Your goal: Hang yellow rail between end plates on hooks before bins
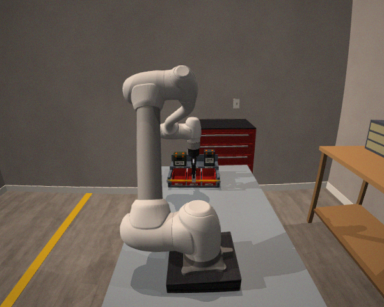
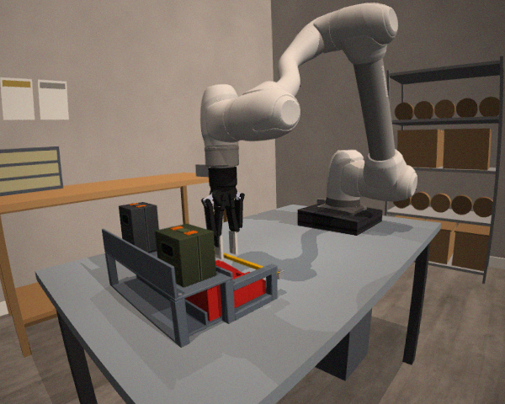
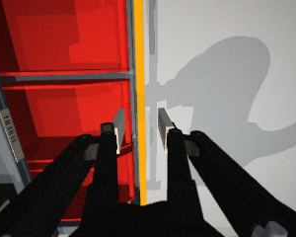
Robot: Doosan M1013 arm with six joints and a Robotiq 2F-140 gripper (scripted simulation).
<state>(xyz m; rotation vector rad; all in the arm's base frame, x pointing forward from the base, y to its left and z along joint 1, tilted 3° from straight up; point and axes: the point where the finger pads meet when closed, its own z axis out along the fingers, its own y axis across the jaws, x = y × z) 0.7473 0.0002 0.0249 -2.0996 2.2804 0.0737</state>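
My hand is 3 cm above the yellow rail. Round my hand: green box 21 cm ahead, 10 cm to the left, 6 cm above; then dark box 19 cm ahead, 13 cm to the right, 7 cm above.
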